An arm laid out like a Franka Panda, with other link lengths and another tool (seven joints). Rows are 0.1 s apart.
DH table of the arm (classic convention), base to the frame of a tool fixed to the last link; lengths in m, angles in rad. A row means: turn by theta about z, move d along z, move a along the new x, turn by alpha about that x. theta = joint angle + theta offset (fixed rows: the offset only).
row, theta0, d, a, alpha
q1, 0, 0.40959, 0, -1.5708
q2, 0, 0, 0, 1.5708
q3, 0, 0.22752, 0.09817, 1.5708
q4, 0, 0, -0.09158, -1.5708
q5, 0, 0.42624, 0, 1.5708
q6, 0, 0, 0.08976, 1.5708
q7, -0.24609, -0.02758, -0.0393, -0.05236
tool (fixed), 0, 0.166, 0, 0
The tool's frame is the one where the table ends.
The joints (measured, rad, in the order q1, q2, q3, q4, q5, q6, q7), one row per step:
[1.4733, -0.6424, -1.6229, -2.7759, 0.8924, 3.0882, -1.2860]
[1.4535, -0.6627, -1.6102, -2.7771, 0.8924, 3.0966, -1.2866]
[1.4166, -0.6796, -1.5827, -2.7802, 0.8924, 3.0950, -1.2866]
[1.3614, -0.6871, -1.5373, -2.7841, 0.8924, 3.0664, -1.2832]
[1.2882, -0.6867, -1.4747, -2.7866, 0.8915, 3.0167, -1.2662]
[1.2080, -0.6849, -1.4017, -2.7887, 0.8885, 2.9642, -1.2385]
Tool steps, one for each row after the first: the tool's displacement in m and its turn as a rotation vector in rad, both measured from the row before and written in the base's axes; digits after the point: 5 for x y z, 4 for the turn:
[0.00267, 0.00028, 0.00444, 0.0127, -0.0111, -0.0134]
[0.00413, -0.00136, 0.00756, 0.0161, -0.0165, -0.0125]
[0.00564, -0.00188, 0.01100, 0.0261, -0.0194, -0.0024]
[0.00734, -0.00361, 0.01501, 0.0346, -0.0184, -0.0024]
[0.00763, -0.00402, 0.01777, 0.0331, -0.0175, -0.0034]

